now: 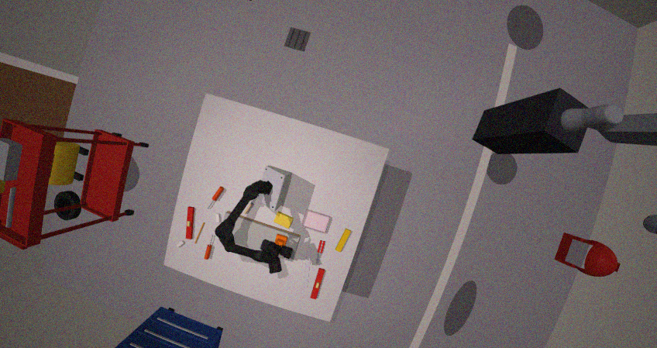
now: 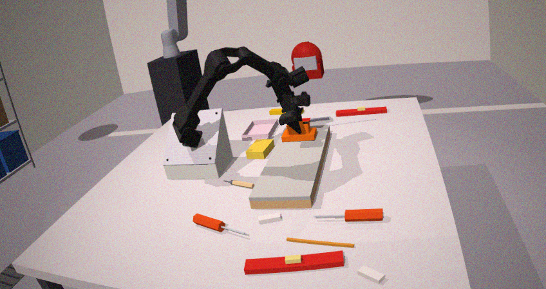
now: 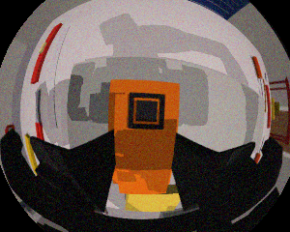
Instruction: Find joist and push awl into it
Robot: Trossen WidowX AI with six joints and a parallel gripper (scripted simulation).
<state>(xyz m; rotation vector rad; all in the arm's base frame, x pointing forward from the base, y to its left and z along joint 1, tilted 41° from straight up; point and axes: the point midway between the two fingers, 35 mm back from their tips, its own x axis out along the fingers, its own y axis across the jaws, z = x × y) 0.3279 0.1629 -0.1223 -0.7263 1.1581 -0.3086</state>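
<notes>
The pink tray is 240 mm behind my gripper tip, 140 mm to the left of it and 50 mm below it. Also, from my gripper tip: yellow block 150 mm behind, 50 mm to the right, 50 mm below; awl 140 mm behind, 290 mm to the right, 60 mm below; stud finder 10 mm ahead, 20 mm above.
</notes>
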